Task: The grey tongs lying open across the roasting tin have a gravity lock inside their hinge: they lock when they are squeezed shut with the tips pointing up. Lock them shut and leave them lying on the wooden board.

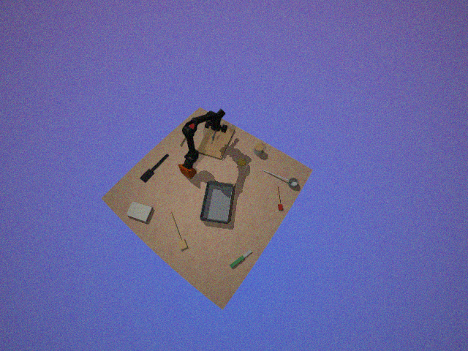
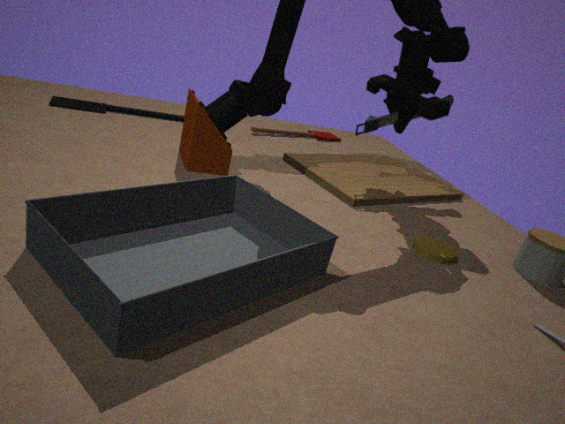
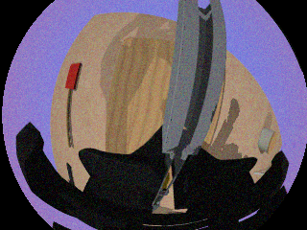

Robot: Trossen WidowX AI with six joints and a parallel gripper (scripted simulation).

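My gripper tip is now 11 cm above the wooden board and 2 cm to the left of it. From my gripper tip the other things lie so: lidded jar: 39 cm ahead, 8 cm below, 6 cm to the left; yellow disc: 32 cm ahead, 12 cm to the right, 11 cm below; red-handled tool: 29 cm behind, 11 cm below, 6 cm to the right.
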